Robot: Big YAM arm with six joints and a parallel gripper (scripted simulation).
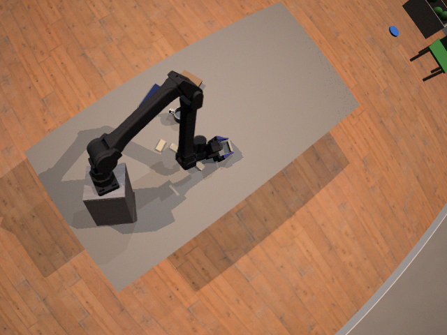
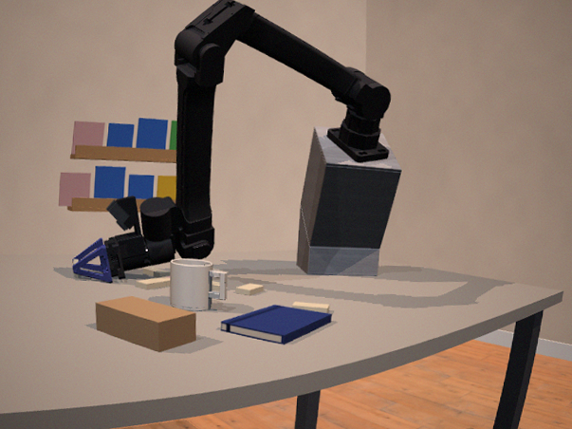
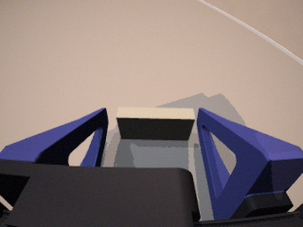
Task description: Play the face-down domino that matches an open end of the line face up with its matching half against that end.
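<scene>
Now: the cream domino 1 cm below my hand. From my hand the other things lie so: blue book 37 cm to the left, 24 cm behind, 1 cm below; then brown box 39 cm to the left, 4 cm behind; then white mug 24 cm to the left, 16 cm behind, 1 cm above.
</scene>
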